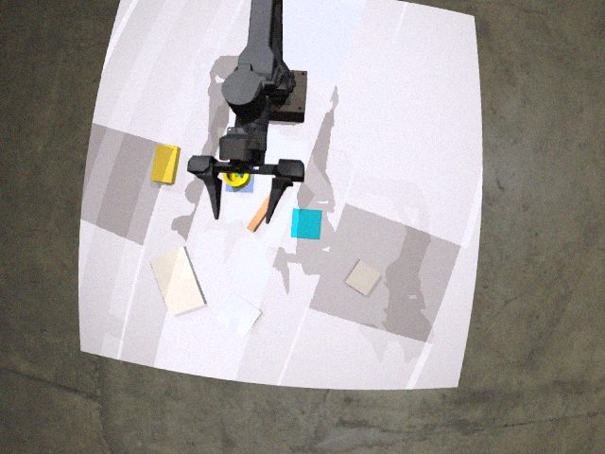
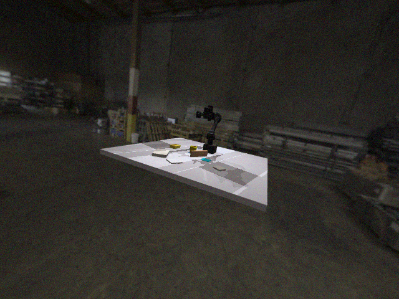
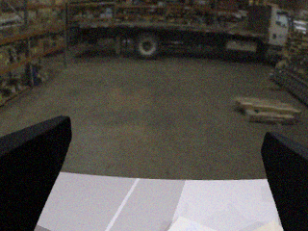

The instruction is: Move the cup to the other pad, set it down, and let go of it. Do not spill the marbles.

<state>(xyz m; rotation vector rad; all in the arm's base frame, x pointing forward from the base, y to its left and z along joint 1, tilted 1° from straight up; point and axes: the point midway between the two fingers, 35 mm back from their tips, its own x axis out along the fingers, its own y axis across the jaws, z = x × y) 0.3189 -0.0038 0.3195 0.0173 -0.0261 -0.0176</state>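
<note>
Right now the yellow cup is 370 mm below my gripper tip, 130 mm behind it and 90 mm to the right of it. Also, from my gripper tip: wooden bar (390 mm below, 70 mm behind, 10 mm to the left); cyan pad (410 mm below, 110 mm to the left, 10 mm behind); blue pad (410 mm below, 130 mm behind, 90 mm to the right).
</note>
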